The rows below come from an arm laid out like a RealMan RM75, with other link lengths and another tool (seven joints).
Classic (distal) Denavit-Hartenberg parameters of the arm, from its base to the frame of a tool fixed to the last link. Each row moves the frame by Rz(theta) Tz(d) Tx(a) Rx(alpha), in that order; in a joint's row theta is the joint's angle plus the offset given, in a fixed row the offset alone. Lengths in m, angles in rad.
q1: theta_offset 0; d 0.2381; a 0; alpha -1.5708
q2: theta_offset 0; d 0; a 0; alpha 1.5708
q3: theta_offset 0; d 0.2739; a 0; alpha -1.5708
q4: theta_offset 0; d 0; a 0; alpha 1.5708
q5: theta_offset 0; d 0.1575; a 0; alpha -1.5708
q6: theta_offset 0; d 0; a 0; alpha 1.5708
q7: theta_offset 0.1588; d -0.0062; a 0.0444; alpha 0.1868
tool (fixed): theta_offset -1.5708; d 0.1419; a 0; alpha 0
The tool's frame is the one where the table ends.
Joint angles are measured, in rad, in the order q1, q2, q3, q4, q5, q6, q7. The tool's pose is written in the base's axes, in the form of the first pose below.
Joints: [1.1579, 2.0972, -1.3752, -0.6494, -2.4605, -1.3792, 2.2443]
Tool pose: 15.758 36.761 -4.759 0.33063 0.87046 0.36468 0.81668 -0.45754 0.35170
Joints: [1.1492, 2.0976, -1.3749, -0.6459, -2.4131, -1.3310, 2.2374]
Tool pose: 15.508 36.962 -5.356 0.35411 0.86007 0.36726 0.83468 -0.46778 0.29067
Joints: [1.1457, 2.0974, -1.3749, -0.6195, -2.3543, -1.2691, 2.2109]
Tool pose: 15.321 37.246 -6.080 0.37632 0.85156 0.36501 0.85137 -0.47324 0.22631
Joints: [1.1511, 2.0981, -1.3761, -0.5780, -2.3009, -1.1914, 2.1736]
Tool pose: 15.096 37.780 -6.789 0.38641 0.84291 0.37441 0.86680 -0.47060 0.16490
